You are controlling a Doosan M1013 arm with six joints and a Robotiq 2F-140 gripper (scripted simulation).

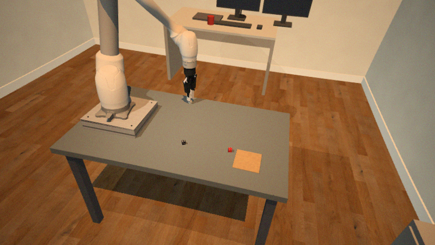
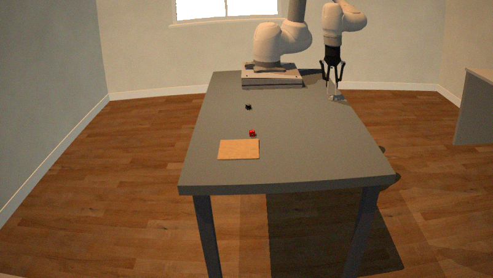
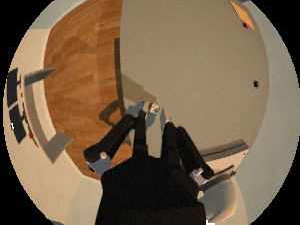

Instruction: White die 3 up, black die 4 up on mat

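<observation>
Right now my hand is 5 cm above the white die. The rest, counted from my hand: orange mat: 52 cm to the right, 38 cm ahead, 6 cm below; black die: 42 cm to the right, 5 cm below, 2 cm ahead; red die: 45 cm to the right, 29 cm ahead, 5 cm below.
</observation>
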